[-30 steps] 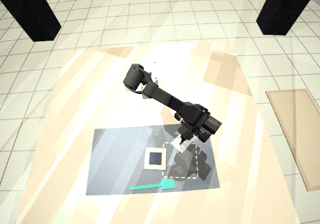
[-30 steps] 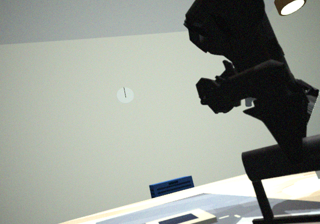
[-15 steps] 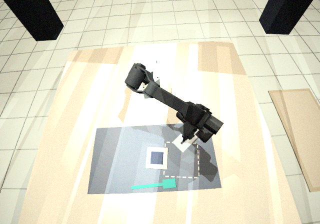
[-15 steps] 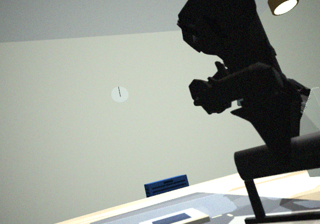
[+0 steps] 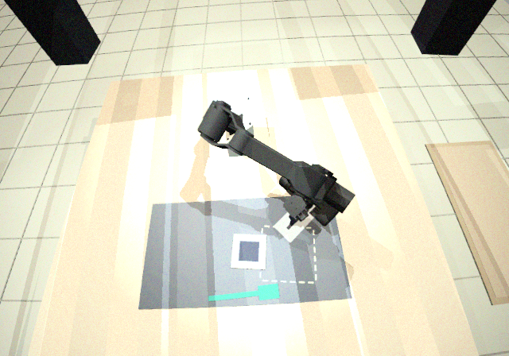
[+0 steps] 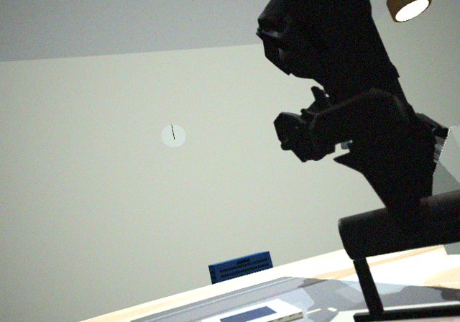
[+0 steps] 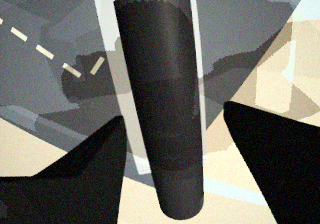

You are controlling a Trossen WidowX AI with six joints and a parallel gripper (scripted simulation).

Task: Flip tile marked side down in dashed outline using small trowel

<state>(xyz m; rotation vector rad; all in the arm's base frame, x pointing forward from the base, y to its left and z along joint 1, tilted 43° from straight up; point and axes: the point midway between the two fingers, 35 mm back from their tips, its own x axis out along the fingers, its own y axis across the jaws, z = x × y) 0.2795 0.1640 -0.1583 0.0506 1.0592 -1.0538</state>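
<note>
The trowel lies 10 mm behind my gripper tip, 20 mm to the left of it and 30 mm below it. Round my gripper tip: grey mat 120 mm ahead, 200 mm to the right, 90 mm below; arrow 260 mm ahead, 160 mm to the right, 60 mm below; tile 130 mm ahead, 170 mm to the right, 60 mm below.
</note>
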